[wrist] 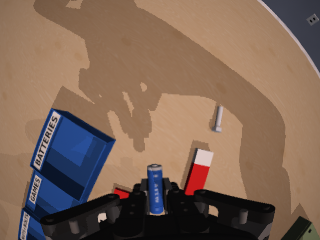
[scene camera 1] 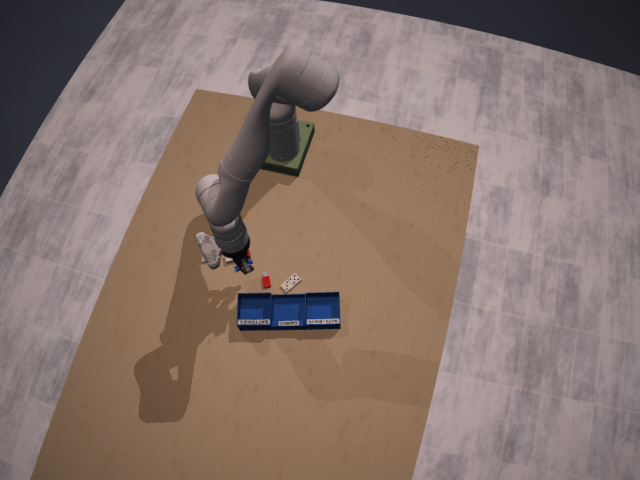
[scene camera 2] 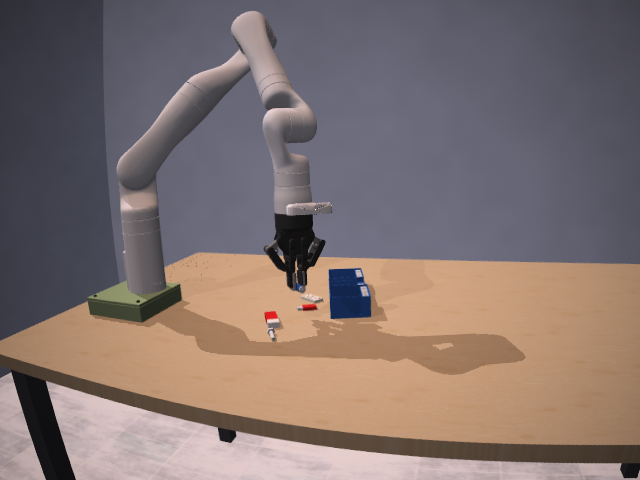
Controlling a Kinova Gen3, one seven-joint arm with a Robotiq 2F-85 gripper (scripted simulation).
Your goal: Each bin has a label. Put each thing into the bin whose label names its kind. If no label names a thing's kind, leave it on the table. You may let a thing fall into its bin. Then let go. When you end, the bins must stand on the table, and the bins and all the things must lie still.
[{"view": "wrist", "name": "my gripper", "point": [155, 187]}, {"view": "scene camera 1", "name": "blue bin row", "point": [289, 311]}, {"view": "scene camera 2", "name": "my gripper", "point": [297, 289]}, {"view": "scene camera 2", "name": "blue bin row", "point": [343, 283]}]
